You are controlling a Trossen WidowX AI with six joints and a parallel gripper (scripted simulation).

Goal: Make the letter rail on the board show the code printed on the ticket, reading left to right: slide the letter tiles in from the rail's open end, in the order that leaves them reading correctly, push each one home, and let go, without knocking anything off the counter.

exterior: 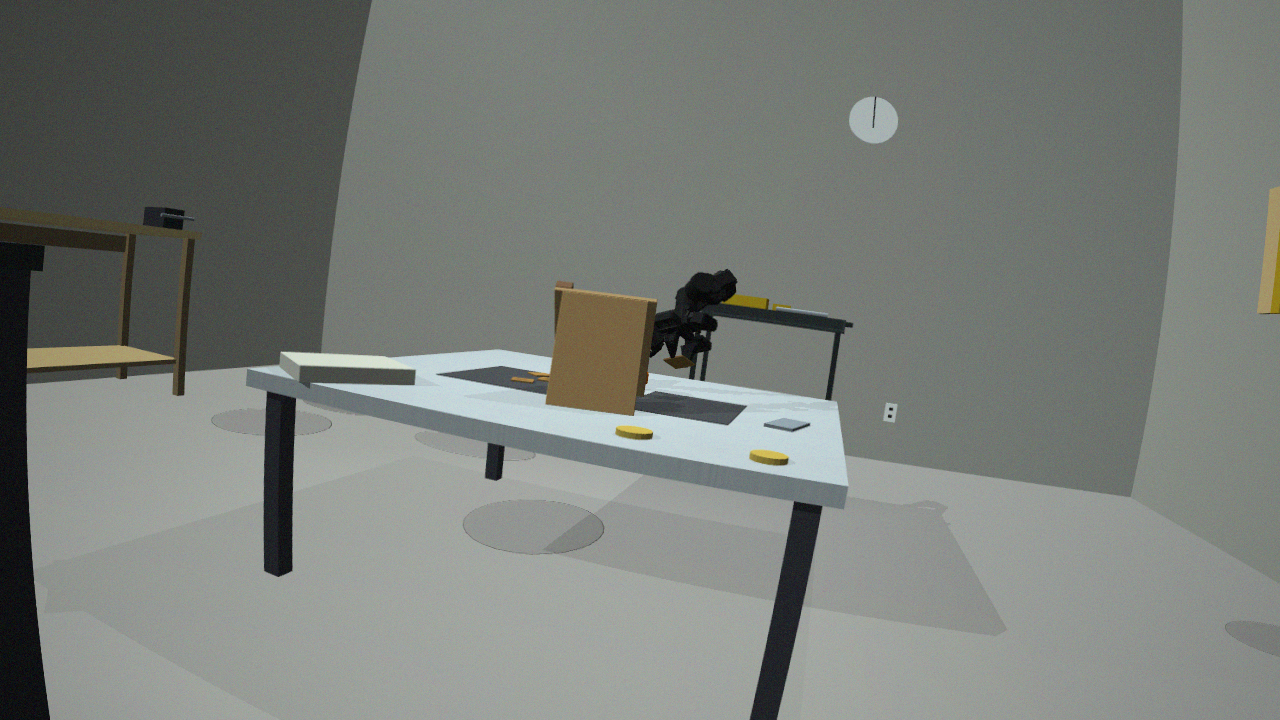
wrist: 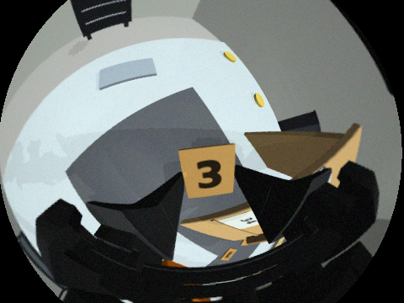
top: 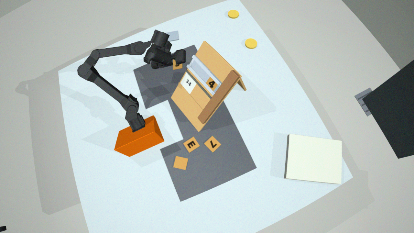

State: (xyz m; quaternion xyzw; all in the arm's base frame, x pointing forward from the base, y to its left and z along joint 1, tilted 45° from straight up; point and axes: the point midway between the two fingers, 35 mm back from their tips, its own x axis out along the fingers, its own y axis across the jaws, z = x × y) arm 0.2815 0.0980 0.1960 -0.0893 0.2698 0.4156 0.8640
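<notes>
My gripper tip is 13 cm to the left of the white ticket. From my gripper tip the other things lie so: tile marked 4: 8 cm ahead, 22 cm to the right, 7 cm above; grey plate: 2 cm ahead, 29 cm to the left, 11 cm below; tile marked 3: right at my gripper tip.
</notes>
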